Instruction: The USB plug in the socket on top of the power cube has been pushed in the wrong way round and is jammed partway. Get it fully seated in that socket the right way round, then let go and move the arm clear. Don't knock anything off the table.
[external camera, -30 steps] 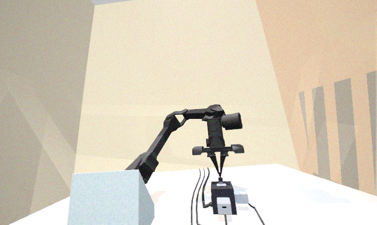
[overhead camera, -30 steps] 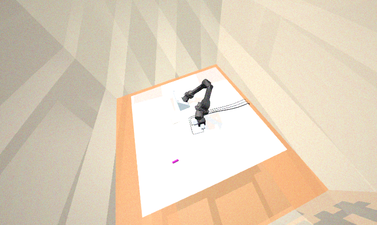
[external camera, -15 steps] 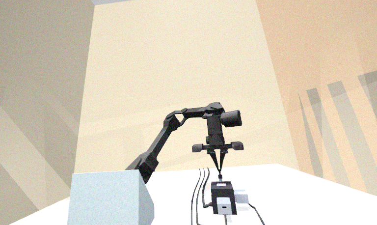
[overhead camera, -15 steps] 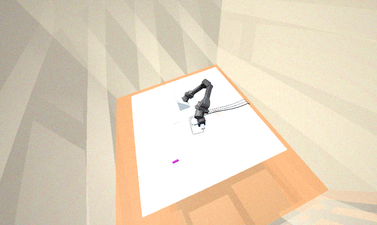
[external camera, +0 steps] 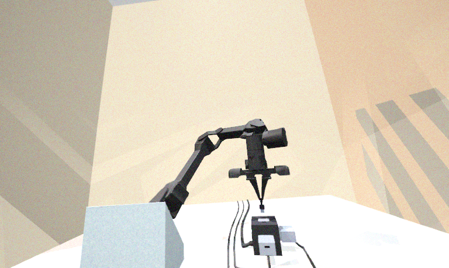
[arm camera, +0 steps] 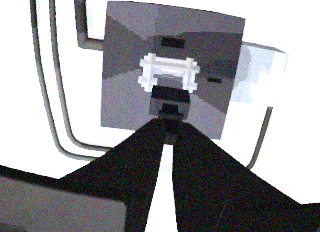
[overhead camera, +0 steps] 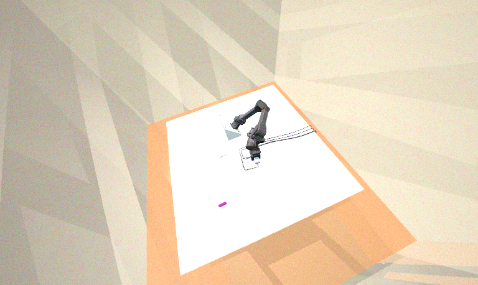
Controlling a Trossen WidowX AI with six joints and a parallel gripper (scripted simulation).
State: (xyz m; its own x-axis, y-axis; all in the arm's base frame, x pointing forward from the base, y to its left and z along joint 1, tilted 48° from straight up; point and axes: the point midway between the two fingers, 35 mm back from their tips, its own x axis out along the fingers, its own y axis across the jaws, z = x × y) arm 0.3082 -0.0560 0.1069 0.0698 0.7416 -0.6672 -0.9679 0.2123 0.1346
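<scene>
The usb plug is 20 mm below my gripper tip. From my gripper tip the other things lie so: white-framed socket (60 mm below); then small magenta piece (380 mm to the right, 240 mm ahead, 120 mm below).
</scene>
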